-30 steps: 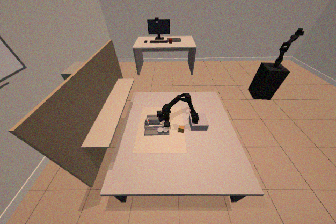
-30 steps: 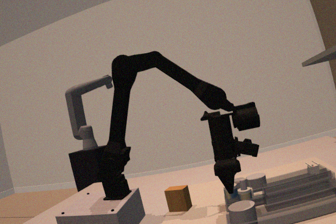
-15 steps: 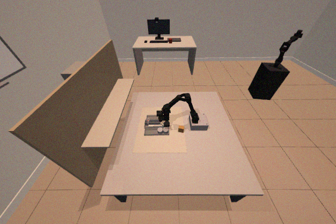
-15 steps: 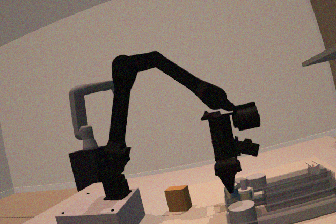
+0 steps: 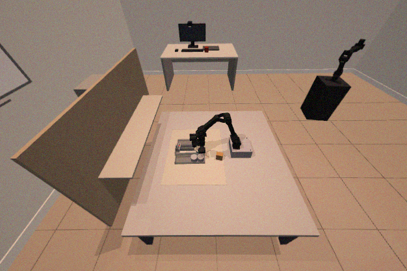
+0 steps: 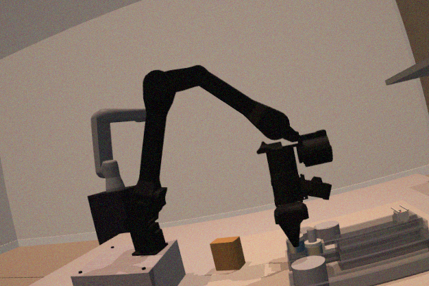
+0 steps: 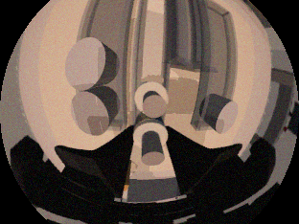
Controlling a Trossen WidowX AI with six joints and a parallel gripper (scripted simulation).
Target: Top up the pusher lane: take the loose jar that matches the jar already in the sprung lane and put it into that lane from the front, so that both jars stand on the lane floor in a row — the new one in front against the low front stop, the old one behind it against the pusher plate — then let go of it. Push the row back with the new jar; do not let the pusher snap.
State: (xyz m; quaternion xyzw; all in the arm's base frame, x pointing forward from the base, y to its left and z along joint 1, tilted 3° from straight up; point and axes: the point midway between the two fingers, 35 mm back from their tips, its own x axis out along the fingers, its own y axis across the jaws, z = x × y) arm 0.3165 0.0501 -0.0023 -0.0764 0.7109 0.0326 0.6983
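Now: the grey rack 15 cm ahead of my gripper tip and 3 cm below it. Also, from my gripper tip: orange-brown block: 17 cm behind, 4 cm to the left, 1 cm below; then wooden shelf: 51 cm ahead, 32 cm above, 7 cm to the left; then pusher plate: 15 cm ahead, 1 cm to the right.
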